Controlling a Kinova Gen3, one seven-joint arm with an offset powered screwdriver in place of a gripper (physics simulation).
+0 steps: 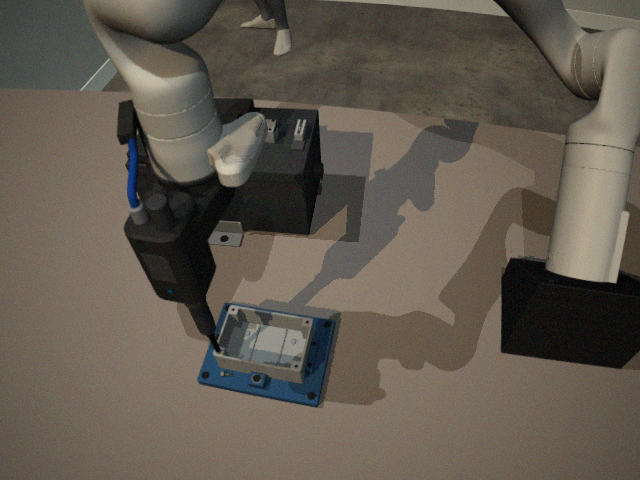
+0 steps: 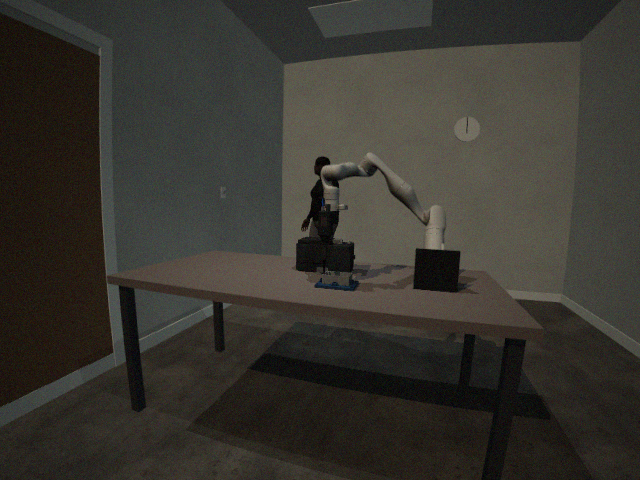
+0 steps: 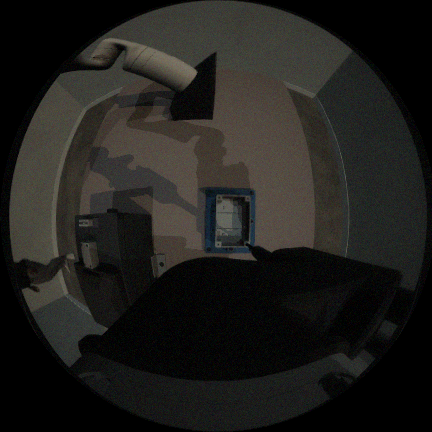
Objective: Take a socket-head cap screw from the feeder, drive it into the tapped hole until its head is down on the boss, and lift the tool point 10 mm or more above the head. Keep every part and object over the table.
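My screwdriver (image 1: 217, 350) (image 3: 248, 244) points down, its thin dark bit at the near left corner boss of an open grey housing (image 1: 263, 368) (image 2: 336, 279). The bit tip meets or nearly meets the boss top; any screw or hole under it is hidden or too small to tell. Three other corner bosses show small dark holes. The housing sits on a blue plate (image 1: 323, 361) (image 2: 320, 285) (image 3: 252, 210). The dark box (image 1: 279, 201) (image 3: 134, 240) at the back, with light metal fittings on top, looks like the feeder; no screw can be made out there.
A metal bracket (image 1: 235, 238) (image 3: 156, 260) stands by the dark box. A small blue block (image 1: 256, 384) and a small silver piece (image 1: 224, 373) lie on the plate's front strip. The arm's black base block (image 1: 558, 320) (image 2: 436, 269) stands at right. A person (image 2: 315, 196) stands behind the table.
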